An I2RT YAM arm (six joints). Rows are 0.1 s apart.
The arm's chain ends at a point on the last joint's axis. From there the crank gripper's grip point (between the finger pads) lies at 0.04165 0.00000 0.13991 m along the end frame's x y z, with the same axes.
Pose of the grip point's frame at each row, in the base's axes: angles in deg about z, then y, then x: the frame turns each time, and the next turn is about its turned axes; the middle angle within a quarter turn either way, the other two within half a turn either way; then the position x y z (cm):
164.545 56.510 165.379 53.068 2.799 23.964
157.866 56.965 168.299 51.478 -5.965 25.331
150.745 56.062 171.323 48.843 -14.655 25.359
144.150 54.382 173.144 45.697 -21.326 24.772
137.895 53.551 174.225 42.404 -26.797 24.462
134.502 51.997 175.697 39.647 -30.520 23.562
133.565 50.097 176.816 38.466 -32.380 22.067
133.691 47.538 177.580 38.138 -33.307 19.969
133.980 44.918 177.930 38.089 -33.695 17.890
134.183 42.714 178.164 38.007 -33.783 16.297
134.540 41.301 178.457 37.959 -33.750 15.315
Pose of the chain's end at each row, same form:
164.545 56.510 165.379 43.460 1.791 34.908
157.866 56.965 168.299 41.873 -5.121 36.291
150.745 56.062 171.323 39.829 -12.025 36.536
144.150 54.382 173.144 37.532 -17.487 36.248
137.895 53.551 174.225 34.989 -21.993 36.082
134.502 51.997 175.697 32.990 -25.244 35.434
133.565 50.097 176.816 32.359 -27.087 34.223
133.691 47.538 177.580 32.530 -28.292 32.479
133.980 44.918 177.930 32.918 -29.064 30.732
134.183 42.714 178.164 33.207 -29.488 29.397
134.540 41.301 178.457 33.411 -29.665 28.571

